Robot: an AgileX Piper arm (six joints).
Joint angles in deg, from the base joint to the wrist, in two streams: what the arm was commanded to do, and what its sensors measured. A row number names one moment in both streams.
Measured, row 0: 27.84, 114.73, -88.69, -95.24, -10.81, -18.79
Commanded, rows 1 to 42: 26.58, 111.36, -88.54, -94.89, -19.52, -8.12; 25.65, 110.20, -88.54, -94.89, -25.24, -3.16; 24.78, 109.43, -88.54, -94.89, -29.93, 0.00; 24.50, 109.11, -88.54, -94.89, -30.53, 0.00; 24.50, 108.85, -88.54, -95.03, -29.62, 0.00; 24.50, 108.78, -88.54, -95.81, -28.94, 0.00; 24.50, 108.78, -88.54, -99.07, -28.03, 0.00; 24.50, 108.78, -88.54, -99.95, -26.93, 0.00; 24.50, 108.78, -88.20, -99.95, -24.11, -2.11; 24.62, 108.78, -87.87, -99.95, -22.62, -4.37; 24.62, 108.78, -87.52, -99.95, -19.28, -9.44; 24.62, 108.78, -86.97, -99.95, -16.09, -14.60; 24.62, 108.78, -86.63, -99.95, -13.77, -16.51; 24.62, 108.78, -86.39, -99.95, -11.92, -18.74; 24.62, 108.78, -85.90, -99.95, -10.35, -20.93; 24.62, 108.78, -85.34, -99.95, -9.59, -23.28; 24.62, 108.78, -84.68, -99.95, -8.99, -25.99; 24.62, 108.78, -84.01, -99.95, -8.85, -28.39; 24.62, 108.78, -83.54, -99.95, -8.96, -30.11; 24.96, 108.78, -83.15, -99.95, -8.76, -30.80; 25.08, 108.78, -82.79, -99.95, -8.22, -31.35; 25.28, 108.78, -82.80, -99.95, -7.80, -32.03; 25.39, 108.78, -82.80, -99.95, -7.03, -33.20; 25.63, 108.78, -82.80, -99.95, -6.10, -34.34; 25.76, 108.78, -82.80, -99.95, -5.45, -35.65; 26.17, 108.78, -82.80, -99.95, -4.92, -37.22; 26.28, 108.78, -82.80, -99.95, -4.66, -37.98; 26.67, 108.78, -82.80, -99.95, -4.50, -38.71; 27.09, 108.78, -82.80, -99.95, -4.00, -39.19; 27.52, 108.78, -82.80, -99.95, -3.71, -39.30; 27.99, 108.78, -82.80, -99.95, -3.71, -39.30; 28.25, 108.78, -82.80, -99.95, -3.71, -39.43; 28.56, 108.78, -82.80, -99.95, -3.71, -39.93; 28.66, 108.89, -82.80, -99.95, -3.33, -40.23; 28.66, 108.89, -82.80, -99.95, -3.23, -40.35; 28.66, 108.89, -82.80, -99.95, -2.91, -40.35; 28.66, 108.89, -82.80, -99.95, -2.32, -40.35; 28.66, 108.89, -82.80, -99.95, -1.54, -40.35; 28.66, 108.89, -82.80, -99.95, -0.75, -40.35; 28.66, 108.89, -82.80, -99.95, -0.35, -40.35; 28.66, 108.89, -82.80, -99.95, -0.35, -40.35; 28.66, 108.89, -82.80, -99.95, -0.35, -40.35
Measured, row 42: 28.65, 109.33, -82.84, -100.28, -2.20, -39.82
